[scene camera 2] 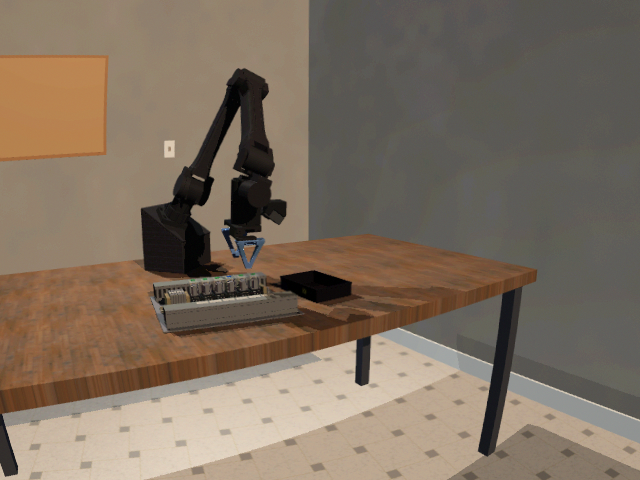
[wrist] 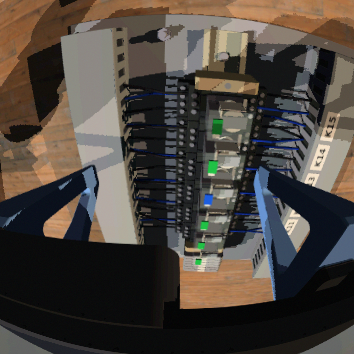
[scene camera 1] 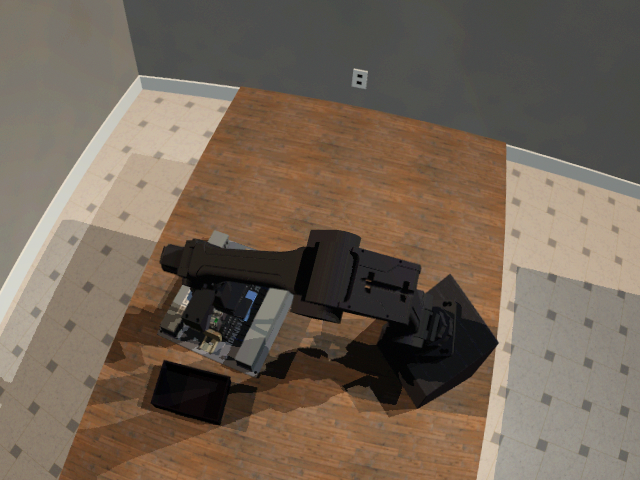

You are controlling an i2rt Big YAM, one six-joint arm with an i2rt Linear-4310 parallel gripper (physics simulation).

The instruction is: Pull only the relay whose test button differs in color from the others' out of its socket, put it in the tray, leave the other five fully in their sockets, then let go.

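Frame: origin at the arm's base, x ahead, y left, z up, level; millimetres.
Seen in the pictures: gripper, between the fingertips: (scene camera 2: 242, 262) (wrist: 175, 173) (scene camera 1: 227, 312); arm's base, origin of its link: (scene camera 2: 173, 220) (scene camera 1: 436, 328).
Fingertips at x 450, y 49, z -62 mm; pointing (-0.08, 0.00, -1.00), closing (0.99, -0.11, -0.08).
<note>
Pixels of each thing's top centre, then the offset from my fingertips to it. "*": a spot on its surface instead.
- relay with the blue test button, a spot on its surface: (wrist: 220, 199) (scene camera 2: 222, 288) * dz -48, dx +30, dy -66 mm
- end relay, centre of its top: (wrist: 229, 127) (scene camera 1: 213, 319) (scene camera 2: 253, 274) dz -24, dx +33, dy +15 mm
- black tray, centre of its top: (scene camera 1: 189, 390) (scene camera 2: 315, 279) dz -59, dx +37, dy +189 mm
- tan end block, centre of its top: (wrist: 227, 85) (scene camera 1: 211, 331) dz -53, dx +36, dy +35 mm
Six relays with clear housings stand in a row of sockets. The relay with the blue test button (scene camera 2: 230, 283) (wrist: 220, 199) is third from the tray end. The other five have green buttons, such as the end relay (scene camera 2: 254, 282) (wrist: 230, 125). All six appear seated. My gripper (scene camera 2: 242, 260) (wrist: 175, 173) is open and empty, with blue fingers above the row. In the wrist view its tips stand wide on both sides of the row, offset to the left of it. The black tray (scene camera 1: 225, 398) (scene camera 2: 333, 292) stands beside the panel's end. In scene camera 1 the arm hides part of the row.
Grey wiring ducts (scene camera 1: 264, 328) (scene camera 2: 230, 313) (wrist: 95, 95) flank the relay row on both sides. A tan end block (wrist: 226, 83) stands at the tray end of the row. Dark and blue wires run between sockets and ducts. The arm's base (scene camera 1: 449, 351) (scene camera 2: 164, 240) stands on the wooden table.
</note>
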